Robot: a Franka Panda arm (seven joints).
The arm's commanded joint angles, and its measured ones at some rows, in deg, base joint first. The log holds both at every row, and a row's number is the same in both.
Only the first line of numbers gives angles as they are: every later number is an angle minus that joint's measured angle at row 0.
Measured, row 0:
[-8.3 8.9 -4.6 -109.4 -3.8 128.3 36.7]
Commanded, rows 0 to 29:
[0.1 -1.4 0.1 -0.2 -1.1 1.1 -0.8]
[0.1 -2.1 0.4 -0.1 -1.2 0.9 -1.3]
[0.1 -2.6 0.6 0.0 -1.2 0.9 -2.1]
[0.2 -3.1 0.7 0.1 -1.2 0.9 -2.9]
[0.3 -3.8 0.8 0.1 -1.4 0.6 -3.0]
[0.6 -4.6 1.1 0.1 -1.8 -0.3 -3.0]
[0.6 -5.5 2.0 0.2 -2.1 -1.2 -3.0]
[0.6 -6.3 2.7 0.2 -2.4 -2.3 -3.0]
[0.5 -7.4 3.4 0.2 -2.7 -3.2 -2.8]
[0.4 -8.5 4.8 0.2 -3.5 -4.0 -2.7]
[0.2 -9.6 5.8 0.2 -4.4 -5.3 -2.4]
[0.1 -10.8 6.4 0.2 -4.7 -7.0 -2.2]
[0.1 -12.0 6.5 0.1 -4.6 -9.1 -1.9]
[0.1 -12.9 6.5 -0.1 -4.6 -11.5 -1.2]
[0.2 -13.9 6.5 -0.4 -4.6 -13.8 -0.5]
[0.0 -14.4 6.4 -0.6 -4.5 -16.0 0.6]
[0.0 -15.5 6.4 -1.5 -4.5 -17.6 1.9]
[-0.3 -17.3 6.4 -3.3 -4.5 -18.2 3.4]
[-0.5 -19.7 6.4 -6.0 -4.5 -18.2 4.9]
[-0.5 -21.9 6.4 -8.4 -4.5 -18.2 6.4]
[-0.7 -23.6 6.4 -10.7 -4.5 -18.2 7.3]
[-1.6 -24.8 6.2 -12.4 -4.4 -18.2 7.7]
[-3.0 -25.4 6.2 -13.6 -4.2 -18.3 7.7]
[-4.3 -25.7 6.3 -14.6 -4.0 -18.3 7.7]
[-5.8 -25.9 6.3 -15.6 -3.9 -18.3 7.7]
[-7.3 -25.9 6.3 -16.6 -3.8 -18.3 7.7]
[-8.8 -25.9 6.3 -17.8 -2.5 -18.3 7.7]
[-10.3 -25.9 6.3 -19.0 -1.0 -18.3 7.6]
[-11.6 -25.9 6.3 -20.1 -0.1 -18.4 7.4]
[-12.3 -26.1 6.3 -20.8 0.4 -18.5 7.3]
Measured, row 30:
[-9.1 -24.8 5.6 -17.5 -1.9 -18.3 6.9]
